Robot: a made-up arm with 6 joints. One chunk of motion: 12 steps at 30 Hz.
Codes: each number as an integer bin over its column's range. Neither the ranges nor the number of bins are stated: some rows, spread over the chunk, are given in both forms.
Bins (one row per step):
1: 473 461 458 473 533 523
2: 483 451 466 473 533 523
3: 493 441 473 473 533 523
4: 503 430 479 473 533 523
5: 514 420 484 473 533 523
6: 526 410 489 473 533 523
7: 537 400 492 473 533 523
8: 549 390 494 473 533 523
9: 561 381 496 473 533 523
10: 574 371 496 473 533 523
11: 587 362 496 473 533 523
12: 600 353 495 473 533 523
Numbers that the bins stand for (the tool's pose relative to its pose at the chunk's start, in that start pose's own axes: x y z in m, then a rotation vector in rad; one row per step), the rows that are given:
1: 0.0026 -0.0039 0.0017 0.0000 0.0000 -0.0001
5: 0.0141 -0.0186 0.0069 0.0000 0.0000 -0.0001
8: 0.0239 -0.0295 0.0089 0.0000 0.0000 -0.0001
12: 0.0382 -0.0428 0.0091 0.0000 0.0000 -0.0001
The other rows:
2: 0.0054 -0.0075 0.0033 0.0000 0.0000 -0.0001
3: 0.0082 -0.0111 0.0047 0.0000 0.0000 -0.0001
4: 0.0110 -0.0150 0.0059 0.0000 0.0000 -0.0001
6: 0.0174 -0.0223 0.0079 0.0000 0.0000 -0.0001
7: 0.0205 -0.0259 0.0085 0.0000 0.0000 -0.0001
9: 0.0272 -0.0327 0.0093 0.0000 0.0000 -0.0001
10: 0.0309 -0.0363 0.0093 0.0000 0.0000 -0.0001
11: 0.0345 -0.0395 0.0093 0.0000 0.0000 -0.0001

